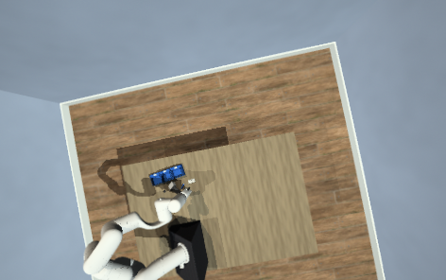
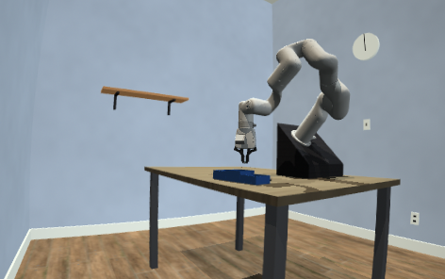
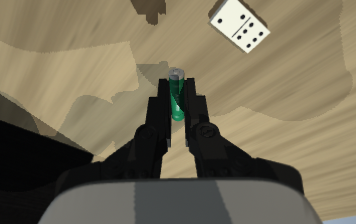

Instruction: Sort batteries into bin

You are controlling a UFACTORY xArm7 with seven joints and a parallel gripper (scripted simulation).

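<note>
Now: the small blue battery 80 mm below my hand, 50 mm to the left of it and 30 mm ahead of it. Also, from my hand: red battery: 130 mm to the left, 80 mm below, 40 mm ahead; small green battery: 20 mm below; white domino: 80 mm below, 60 mm ahead, 20 mm to the right.
</note>
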